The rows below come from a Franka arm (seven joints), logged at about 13 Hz.
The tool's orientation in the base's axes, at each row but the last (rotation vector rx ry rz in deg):
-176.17, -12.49, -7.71
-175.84, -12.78, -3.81
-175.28, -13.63, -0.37
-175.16, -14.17, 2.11
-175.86, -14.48, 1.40
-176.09, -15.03, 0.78
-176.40, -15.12, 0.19
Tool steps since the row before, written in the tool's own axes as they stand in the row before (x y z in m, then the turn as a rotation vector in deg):
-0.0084, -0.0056, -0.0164, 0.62, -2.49, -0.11
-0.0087, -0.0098, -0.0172, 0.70, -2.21, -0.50
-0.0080, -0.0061, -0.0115, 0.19, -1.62, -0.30
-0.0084, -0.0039, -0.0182, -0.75, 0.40, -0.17
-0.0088, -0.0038, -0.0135, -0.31, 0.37, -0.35
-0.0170, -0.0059, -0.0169, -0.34, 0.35, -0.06
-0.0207, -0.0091, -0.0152, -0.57, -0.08, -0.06
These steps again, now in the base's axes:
-0.0104, 0.0034, 0.0158, 0.25, 2.54, 0.29
-0.0107, 0.0073, 0.0173, 0.35, 2.25, 0.67
-0.0088, 0.0039, 0.0118, -0.06, 1.60, 0.42
-0.0084, 0.0012, 0.0186, -0.67, -0.53, 0.15
-0.0090, 0.0015, 0.0138, -0.24, -0.44, 0.33
-0.0175, 0.0020, 0.0173, -0.28, -0.41, 0.04
-0.0218, 0.0047, 0.0156, -0.57, -0.02, 0.06

